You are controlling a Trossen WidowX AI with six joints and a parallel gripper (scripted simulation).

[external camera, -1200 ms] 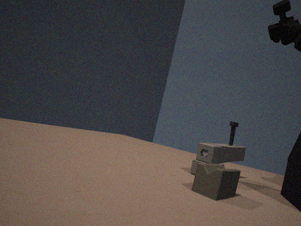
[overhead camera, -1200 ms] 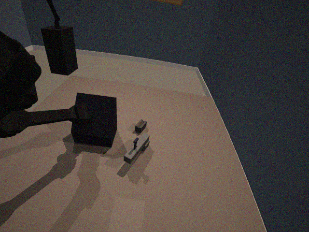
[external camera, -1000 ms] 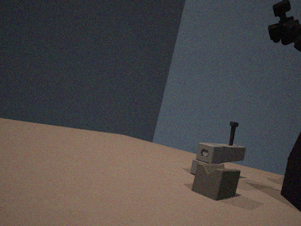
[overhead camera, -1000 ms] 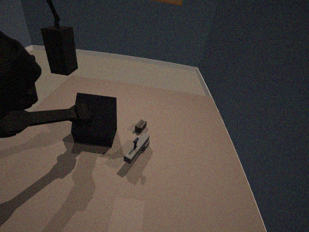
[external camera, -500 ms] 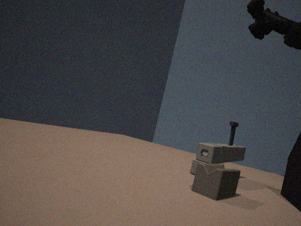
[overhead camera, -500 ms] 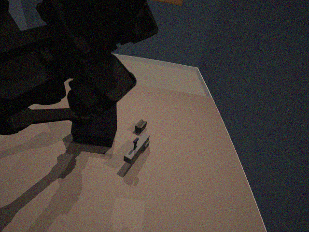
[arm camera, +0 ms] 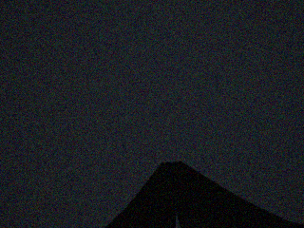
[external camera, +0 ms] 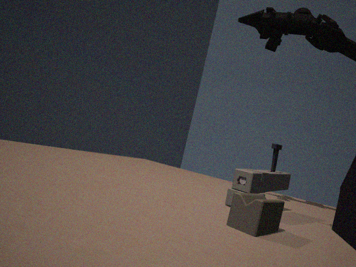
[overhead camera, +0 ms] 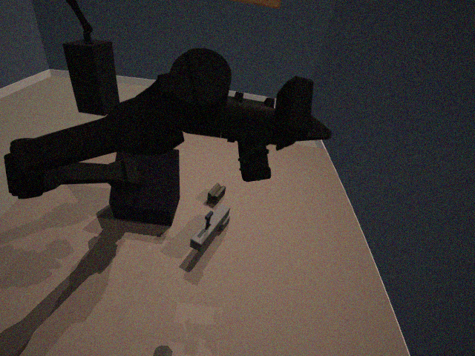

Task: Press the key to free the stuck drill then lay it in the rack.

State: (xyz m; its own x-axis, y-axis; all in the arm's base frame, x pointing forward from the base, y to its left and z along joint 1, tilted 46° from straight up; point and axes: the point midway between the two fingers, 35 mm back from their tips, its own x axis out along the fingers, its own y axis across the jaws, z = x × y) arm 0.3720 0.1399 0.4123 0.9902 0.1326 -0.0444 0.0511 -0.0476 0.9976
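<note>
Now: gripper tip 39 cm above the dark key, 18 cm past it and 12 cm to the right of it. Round my gripper tip: rack: 47 cm below, 33 cm to the left, 19 cm behind; drill: 44 cm below, 16 cm to the left, 16 cm behind; grey housing block: 44 cm below, 17 cm behind, 15 cm to the left.
</note>
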